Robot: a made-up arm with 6 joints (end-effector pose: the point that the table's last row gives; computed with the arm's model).
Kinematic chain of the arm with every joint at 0, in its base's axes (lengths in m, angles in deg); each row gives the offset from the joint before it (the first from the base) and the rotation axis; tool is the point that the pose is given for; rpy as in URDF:
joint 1: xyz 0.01 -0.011 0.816 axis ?
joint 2: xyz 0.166 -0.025 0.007 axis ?
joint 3: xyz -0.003 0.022 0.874 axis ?
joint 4: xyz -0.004 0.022 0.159 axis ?
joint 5: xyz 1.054 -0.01 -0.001 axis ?
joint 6: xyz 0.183 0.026 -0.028 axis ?
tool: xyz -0.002 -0.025 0.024 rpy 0 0 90
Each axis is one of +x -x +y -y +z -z.
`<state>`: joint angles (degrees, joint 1 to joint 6).
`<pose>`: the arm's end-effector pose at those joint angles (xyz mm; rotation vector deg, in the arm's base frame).
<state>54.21 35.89 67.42 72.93 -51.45 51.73</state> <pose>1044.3 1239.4 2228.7 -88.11 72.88 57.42</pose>
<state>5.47 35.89 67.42 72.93 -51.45 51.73</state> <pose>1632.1 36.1 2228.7 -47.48 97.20 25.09</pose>
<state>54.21 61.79 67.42 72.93 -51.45 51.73</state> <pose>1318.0 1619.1 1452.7 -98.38 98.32 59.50</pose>
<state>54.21 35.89 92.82 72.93 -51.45 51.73</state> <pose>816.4 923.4 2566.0 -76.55 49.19 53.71</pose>
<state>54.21 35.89 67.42 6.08 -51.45 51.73</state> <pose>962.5 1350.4 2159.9 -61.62 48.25 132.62</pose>
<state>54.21 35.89 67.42 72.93 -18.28 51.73</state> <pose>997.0 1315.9 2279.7 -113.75 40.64 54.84</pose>
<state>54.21 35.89 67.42 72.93 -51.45 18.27</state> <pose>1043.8 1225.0 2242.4 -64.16 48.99 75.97</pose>
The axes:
joint 1: +z
joint 2: +y
joint 3: -y
joint 4: -x
joint 5: -y
joint 6: -x

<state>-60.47 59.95 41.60 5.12 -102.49 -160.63</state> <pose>939.8 -1579.8 955.4 35.23 -65.14 -120.33</pose>
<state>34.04 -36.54 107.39 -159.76 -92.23 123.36</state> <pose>-1159.0 -758.6 1845.8 97.69 75.98 18.66</pose>
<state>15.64 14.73 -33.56 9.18 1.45 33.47</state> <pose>1281.9 375.0 861.3 -6.06 71.85 111.55</pose>
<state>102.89 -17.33 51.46 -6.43 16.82 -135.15</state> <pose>-72.6 185.4 2868.8 -93.20 20.29 -20.74</pose>
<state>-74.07 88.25 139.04 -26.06 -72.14 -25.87</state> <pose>565.2 -1656.6 1690.9 31.34 -34.12 33.10</pose>
